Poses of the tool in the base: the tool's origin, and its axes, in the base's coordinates. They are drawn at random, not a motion.
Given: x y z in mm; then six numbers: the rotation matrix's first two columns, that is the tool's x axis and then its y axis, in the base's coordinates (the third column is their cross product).
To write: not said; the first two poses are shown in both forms.
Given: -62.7 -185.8 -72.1 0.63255 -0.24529 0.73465 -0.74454 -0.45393 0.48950
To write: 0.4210 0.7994 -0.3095 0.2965 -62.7 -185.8 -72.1
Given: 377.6 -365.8 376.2 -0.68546 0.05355 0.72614 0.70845 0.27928 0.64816
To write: 0.3018 -0.2572 -0.7406 -0.5424 377.6 -365.8 376.2
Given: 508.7 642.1 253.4 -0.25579 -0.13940 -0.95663 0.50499 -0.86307 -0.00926
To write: 0.2075 0.5736 0.1593 -0.7762 508.7 642.1 253.4
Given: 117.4 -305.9 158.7 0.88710 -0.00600 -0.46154 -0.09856 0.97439 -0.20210
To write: 0.9650 -0.1106 0.2364 0.0240 117.4 -305.9 158.7
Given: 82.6 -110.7 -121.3 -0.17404 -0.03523 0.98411 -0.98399 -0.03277 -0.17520
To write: 0.4371 0.4711 -0.5409 0.5426 82.6 -110.7 -121.3
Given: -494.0 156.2 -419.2 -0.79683 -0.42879 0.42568 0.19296 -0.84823 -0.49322
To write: 0.1685 -0.2705 0.2179 -0.9225 -494.0 156.2 -419.2
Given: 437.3 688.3 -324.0 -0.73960 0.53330 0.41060 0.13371 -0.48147 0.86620
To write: 0.1262 0.3380 0.4933 0.7915 437.3 688.3 -324.0
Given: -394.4 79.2 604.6 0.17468 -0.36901 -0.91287 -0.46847 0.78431 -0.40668
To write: 0.6934 -0.3264 0.6414 0.0359 -394.4 79.2 604.6
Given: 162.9 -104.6 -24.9 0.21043 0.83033 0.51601 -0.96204 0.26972 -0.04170
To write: 0.7642 0.1459 -0.2257 0.5864 162.9 -104.6 -24.9
